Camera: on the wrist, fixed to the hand. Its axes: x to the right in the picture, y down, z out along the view.
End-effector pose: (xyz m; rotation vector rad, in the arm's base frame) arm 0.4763 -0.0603 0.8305 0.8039 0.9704 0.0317
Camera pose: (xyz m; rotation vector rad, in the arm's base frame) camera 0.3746 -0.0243 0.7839 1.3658 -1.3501 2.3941
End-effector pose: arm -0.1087 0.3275 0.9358 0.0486 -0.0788 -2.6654
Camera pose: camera -0.1079 0.3596 0.8228 -0.2317 -0.0481 0.4529
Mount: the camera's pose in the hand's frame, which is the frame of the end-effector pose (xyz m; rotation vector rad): -0.0130 -0.0354 -0.1113 -0.0454 -0.2661 3.1129
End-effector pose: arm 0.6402 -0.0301 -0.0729 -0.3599 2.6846 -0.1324
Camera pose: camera 0.6125 -0.0565 0.0382 2.7758 0.3485 0.6890
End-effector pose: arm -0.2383 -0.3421 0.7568 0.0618 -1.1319 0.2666
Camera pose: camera -0.1364 -0.3582 0.7006 1.5218 0.3039 -2.3466
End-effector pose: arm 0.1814 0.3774 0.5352 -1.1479 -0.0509 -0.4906
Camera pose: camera 0.1325 0.2724 0.5151 -0.1645 1.2941 2.3479
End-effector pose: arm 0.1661 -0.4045 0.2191 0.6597 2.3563 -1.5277
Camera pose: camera 0.1630 -0.3186 0.2992 1.7699 -0.5162 0.2684
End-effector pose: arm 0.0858 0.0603 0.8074 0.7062 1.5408 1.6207
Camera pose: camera 0.0068 -0.0136 0.7615 -1.5321 0.7345 -0.8826
